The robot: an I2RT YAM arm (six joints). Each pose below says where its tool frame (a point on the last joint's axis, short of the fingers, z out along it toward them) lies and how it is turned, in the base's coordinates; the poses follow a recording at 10 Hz.
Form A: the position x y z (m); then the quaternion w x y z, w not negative.
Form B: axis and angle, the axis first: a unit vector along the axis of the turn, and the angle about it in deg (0 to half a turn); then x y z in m. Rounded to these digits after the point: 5 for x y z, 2 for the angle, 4 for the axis.
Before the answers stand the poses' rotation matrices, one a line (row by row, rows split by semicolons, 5 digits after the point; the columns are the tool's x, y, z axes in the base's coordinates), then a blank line. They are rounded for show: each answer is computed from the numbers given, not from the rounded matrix.
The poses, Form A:
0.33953 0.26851 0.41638 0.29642 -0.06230 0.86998 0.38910
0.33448 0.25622 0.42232 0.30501 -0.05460 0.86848 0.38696
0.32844 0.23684 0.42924 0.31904 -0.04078 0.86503 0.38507
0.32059 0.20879 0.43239 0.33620 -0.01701 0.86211 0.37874
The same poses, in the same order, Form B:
-0.81651 -0.33907 0.46727; 0.12227 0.68944 0.71395; -0.56424 0.64008 -0.52148
-0.80798 -0.33089 0.48753; 0.14121 0.69456 0.70544; -0.57204 0.63882 -0.51447
-0.79310 -0.31626 0.52055; 0.17515 0.70012 0.69221; -0.58336 0.64017 -0.49987
-0.77336 -0.28399 0.56680; 0.22534 0.71253 0.66447; -0.59257 0.64160 -0.48705

-0.0652 0.9109 0.4074 145.51 0.33953 0.26851 0.41638
-0.0573 0.9119 0.4063 144.48 0.33448 0.25622 0.42232
-0.0430 0.9127 0.4063 142.79 0.32844 0.23684 0.42924
-0.0181 0.9154 0.4021 140.71 0.32059 0.20879 0.43239

